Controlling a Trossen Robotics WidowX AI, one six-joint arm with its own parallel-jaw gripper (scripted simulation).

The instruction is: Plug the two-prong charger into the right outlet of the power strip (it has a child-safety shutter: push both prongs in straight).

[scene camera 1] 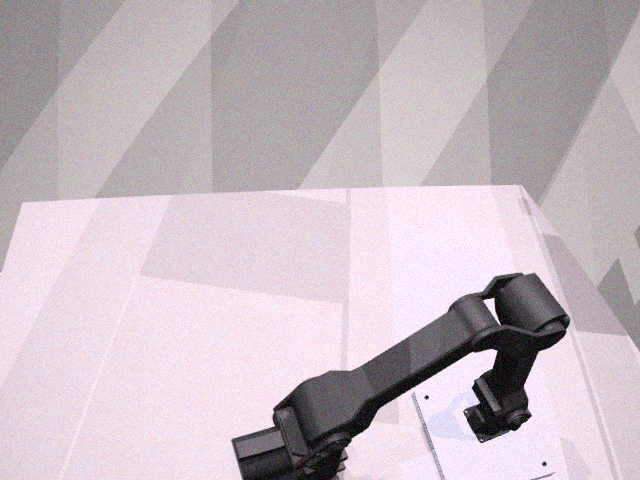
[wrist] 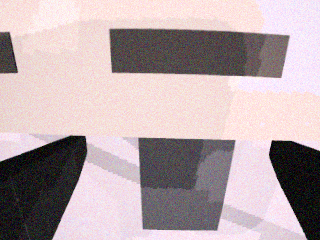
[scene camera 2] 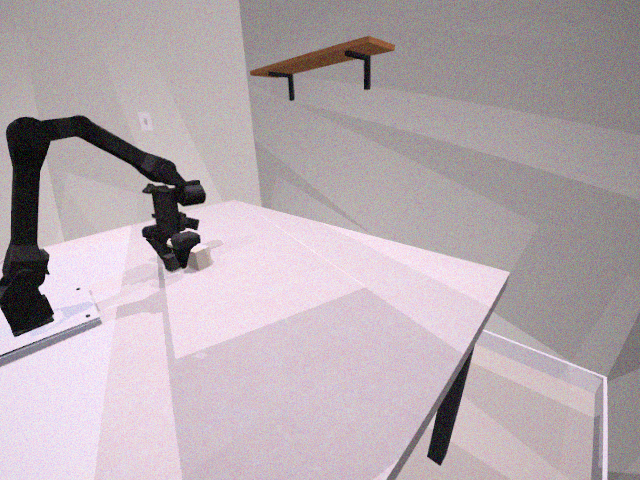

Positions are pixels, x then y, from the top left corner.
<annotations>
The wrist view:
gripper: 179, 145
wide dark slot: 136, 50
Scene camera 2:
gripper: 174, 264
</annotations>
